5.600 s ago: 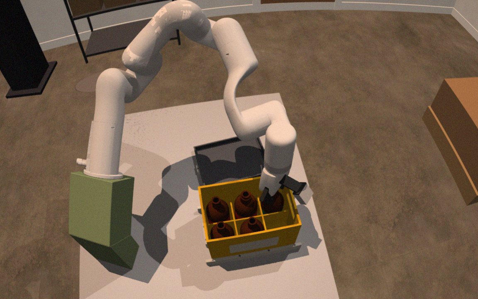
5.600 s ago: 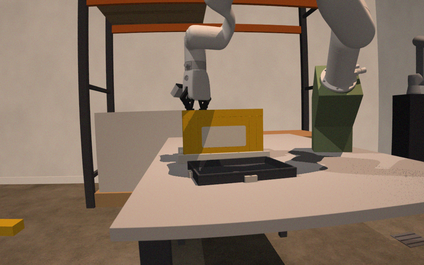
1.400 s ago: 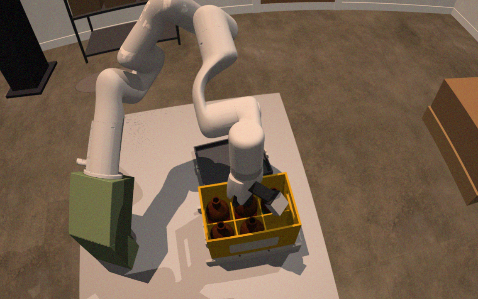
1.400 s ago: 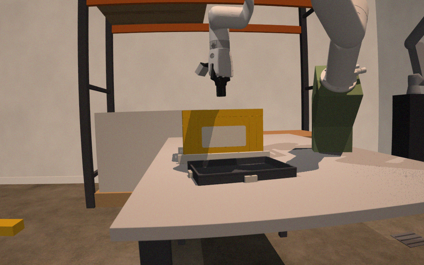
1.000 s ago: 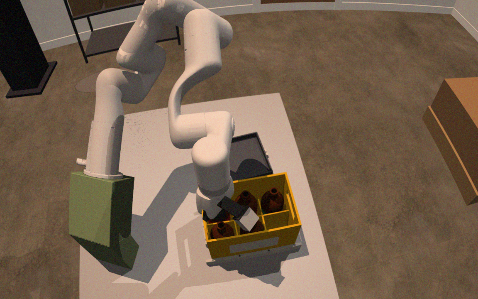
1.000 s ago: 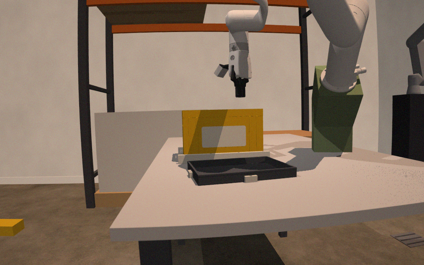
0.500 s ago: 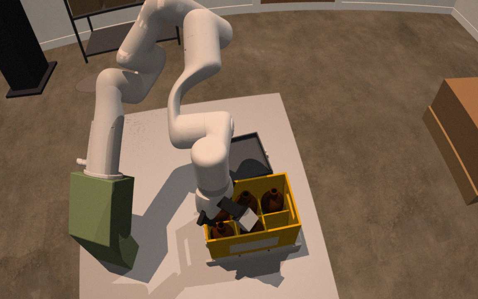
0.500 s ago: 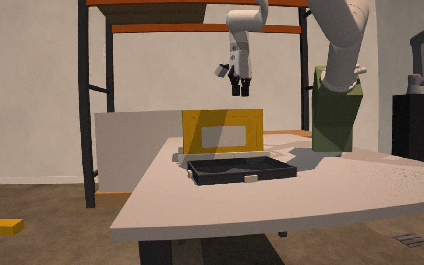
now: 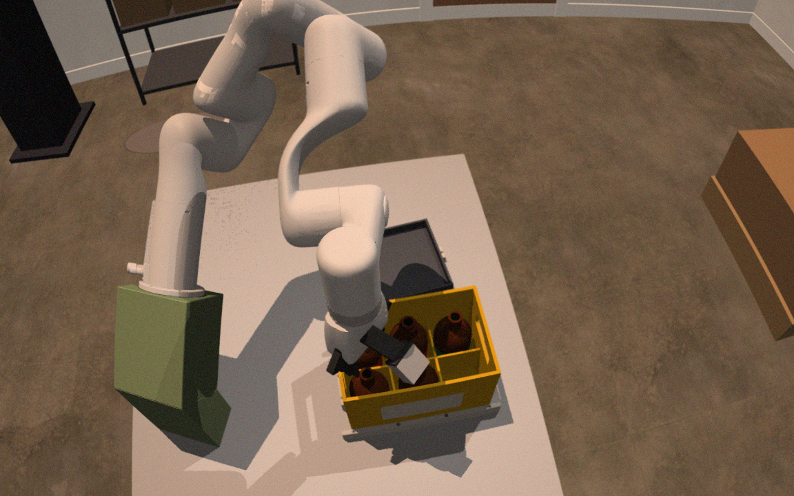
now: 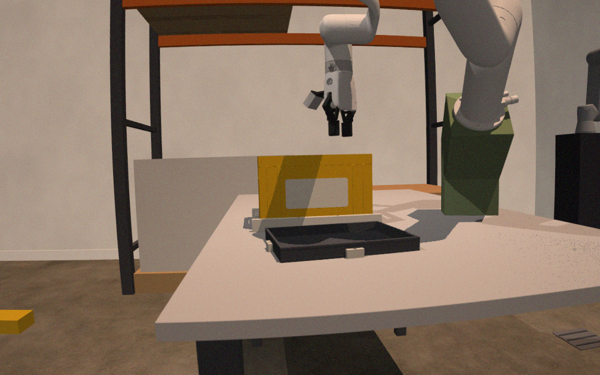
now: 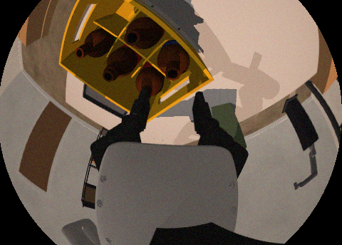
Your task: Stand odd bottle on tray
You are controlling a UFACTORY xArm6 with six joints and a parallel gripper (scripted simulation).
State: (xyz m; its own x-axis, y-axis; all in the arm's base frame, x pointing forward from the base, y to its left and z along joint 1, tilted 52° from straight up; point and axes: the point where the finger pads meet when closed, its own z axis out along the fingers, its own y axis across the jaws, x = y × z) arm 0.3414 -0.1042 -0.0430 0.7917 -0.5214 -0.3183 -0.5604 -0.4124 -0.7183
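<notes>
Now: the yellow crate 16 cm below my hand, 8 cm ahead of it and 5 cm to the left of it. From my hand the other things lie so: glass bottle (16 cm below, 10 cm to the left, 7 cm ahead); then dark tray (33 cm to the left, 23 cm below, 3 cm ahead).
</notes>
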